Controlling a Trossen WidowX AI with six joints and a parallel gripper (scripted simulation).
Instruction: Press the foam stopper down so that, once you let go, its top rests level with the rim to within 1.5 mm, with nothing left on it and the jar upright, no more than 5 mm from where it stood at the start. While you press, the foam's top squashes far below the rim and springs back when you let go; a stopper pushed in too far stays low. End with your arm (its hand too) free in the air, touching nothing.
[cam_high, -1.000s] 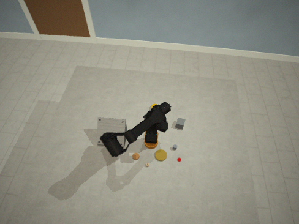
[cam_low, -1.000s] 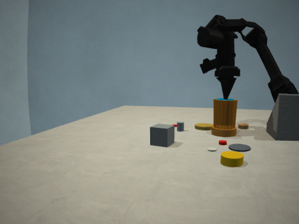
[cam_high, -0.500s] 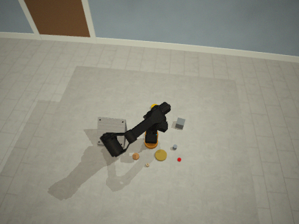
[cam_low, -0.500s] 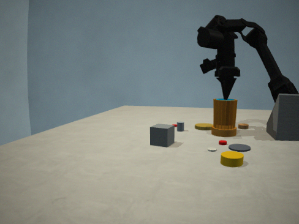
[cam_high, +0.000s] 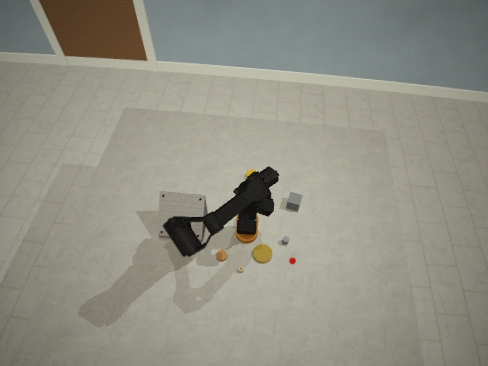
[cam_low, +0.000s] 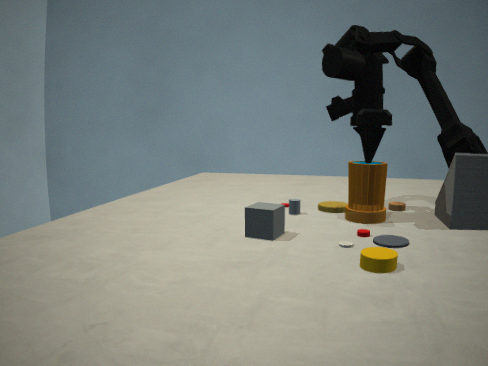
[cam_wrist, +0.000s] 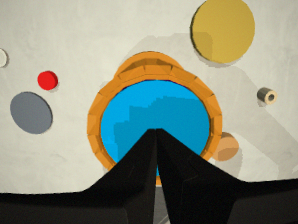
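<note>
Right now my hand is 5 cm above the blue foam stopper. Also, from my hand: red disc (2 cm ahead, 12 cm to the left, 14 cm below); then brown disc (9 cm behind, 10 cm to the right, 14 cm below); then mustard disc (6 cm ahead, 8 cm to the right, 14 cm below).
</note>
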